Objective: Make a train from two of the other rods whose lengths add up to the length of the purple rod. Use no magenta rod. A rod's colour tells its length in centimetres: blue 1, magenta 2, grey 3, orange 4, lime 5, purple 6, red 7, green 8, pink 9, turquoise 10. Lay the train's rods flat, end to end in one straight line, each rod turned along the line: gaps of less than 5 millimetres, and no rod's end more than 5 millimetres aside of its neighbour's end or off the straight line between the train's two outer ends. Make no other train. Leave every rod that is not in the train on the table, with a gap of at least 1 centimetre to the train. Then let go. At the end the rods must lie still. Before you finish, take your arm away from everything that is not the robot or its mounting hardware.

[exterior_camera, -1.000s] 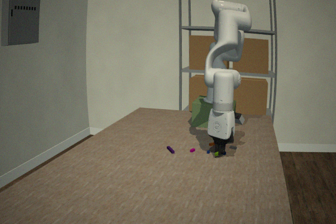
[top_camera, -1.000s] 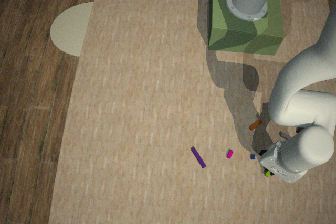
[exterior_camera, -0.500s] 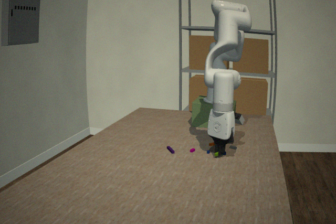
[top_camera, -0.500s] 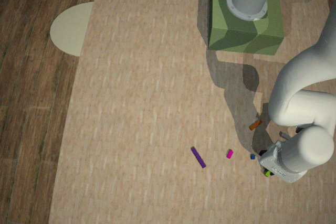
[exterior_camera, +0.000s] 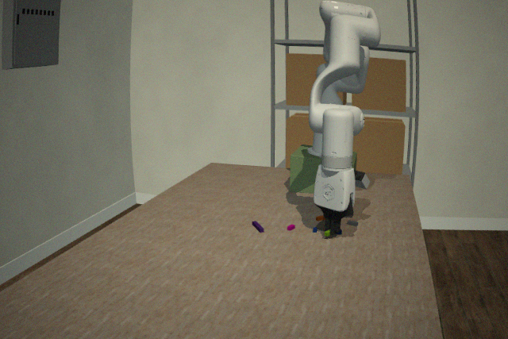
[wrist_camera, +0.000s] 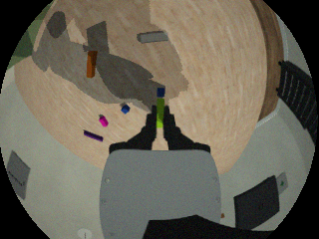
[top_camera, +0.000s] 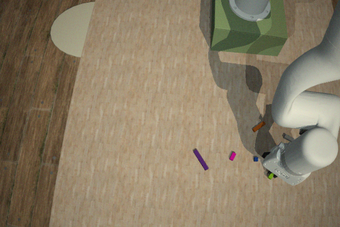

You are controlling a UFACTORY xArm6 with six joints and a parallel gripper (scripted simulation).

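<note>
Right now my hand is 20 mm above the lime rod. From my hand the other things lie so: grey rod: 90 mm behind, 50 mm to the left, 30 mm below; magenta rod: 110 mm to the right, 40 mm behind, 30 mm below; orange rod: 130 mm behind, 40 mm to the right, 30 mm below.
</note>
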